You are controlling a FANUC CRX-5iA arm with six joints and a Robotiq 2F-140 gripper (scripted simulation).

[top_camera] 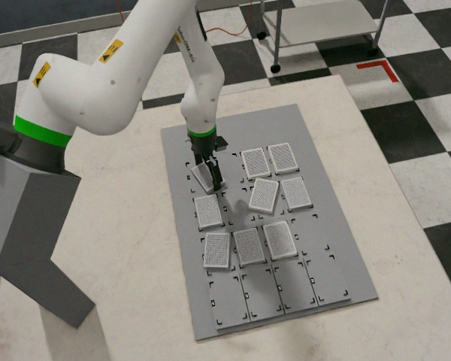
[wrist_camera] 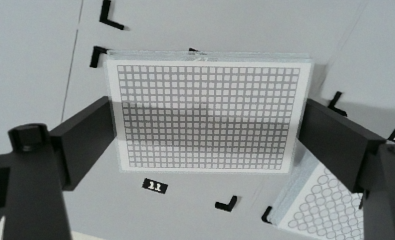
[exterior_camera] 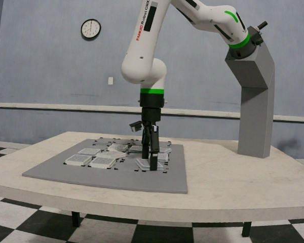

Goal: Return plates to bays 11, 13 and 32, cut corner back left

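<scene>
My gripper is now 1 cm above the plate. Also, from my hand: bay label 21 (3 cm ahead, 2 cm to the left, 2 cm below); then bay label 11 (8 cm behind, 1 cm to the left, 2 cm below).
</scene>
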